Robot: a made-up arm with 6 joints. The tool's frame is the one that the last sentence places.
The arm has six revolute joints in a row. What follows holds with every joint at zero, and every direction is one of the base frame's.
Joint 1 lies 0.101 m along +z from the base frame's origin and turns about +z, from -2.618 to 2.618 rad.
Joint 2 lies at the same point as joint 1 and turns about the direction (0.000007, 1, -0.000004), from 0 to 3.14 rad.
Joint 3 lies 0.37 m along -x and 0.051 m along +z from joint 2 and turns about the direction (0.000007, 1, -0.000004), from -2.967 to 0 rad.
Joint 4 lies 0.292 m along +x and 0.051 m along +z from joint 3 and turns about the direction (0.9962, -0.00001, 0.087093), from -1.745 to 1.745 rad.
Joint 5 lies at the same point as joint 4 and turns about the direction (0.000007, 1, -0.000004), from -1.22 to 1.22 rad.
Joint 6 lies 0.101 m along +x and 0.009 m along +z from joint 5 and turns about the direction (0.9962, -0.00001, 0.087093), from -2.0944 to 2.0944 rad.
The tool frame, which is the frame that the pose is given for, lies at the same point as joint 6; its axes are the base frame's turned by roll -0.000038, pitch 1.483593 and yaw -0.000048 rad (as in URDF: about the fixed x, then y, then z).
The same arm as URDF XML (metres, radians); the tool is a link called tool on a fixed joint. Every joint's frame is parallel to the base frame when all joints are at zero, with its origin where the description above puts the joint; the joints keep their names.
<robot name="arm">
  <joint name="tool_fixed" type="fixed">
    <parent link="link6"/>
    <child link="tool"/>
    <origin xyz="0.0000 0.0000 0.0000" rpy="0.0000 1.4836 0.0000"/>
  </joint>
  <joint name="joint 6" type="revolute">
    <parent link="link5"/>
    <child link="link6"/>
    <origin xyz="0.1010 0.0000 0.0090"/>
    <axis xyz="0.9962 0 0.0871"/>
    <limit lower="-2.0944" upper="2.0944"/>
  </joint>
  <joint name="joint 5" type="revolute">
    <parent link="link4"/>
    <child link="link5"/>
    <origin xyz="0.0000 0.0000 0.0000"/>
    <axis xyz="0 1 0"/>
    <limit lower="-1.2200" upper="1.2200"/>
  </joint>
  <joint name="joint 4" type="revolute">
    <parent link="link3"/>
    <child link="link4"/>
    <origin xyz="0.2920 0.0000 0.0510"/>
    <axis xyz="0.9962 0 0.0871"/>
    <limit lower="-1.7450" upper="1.7450"/>
  </joint>
  <joint name="joint 3" type="revolute">
    <parent link="link2"/>
    <child link="link3"/>
    <origin xyz="-0.3700 0.0000 0.0510"/>
    <axis xyz="0 1 0"/>
    <limit lower="-2.9670" upper="0.0000"/>
  </joint>
  <joint name="joint 2" type="revolute">
    <parent link="link1"/>
    <child link="link2"/>
    <origin xyz="0.0000 0.0000 0.0000"/>
    <axis xyz="0 1 0"/>
    <limit lower="0.0000" upper="3.1400"/>
  </joint>
  <joint name="joint 1" type="revolute">
    <parent link="base_link"/>
    <child link="link1"/>
    <origin xyz="0.0000 0.0000 0.1010"/>
    <axis xyz="0 0 1"/>
    <limit lower="-2.6180" upper="2.6180"/>
  </joint>
  <link name="base_link"/>
  <link name="link1"/>
  <link name="link2"/>
  <link name="link3"/>
  <link name="link4"/>
  <link name="link5"/>
  <link name="link6"/>
  <link name="tool"/>
</robot>

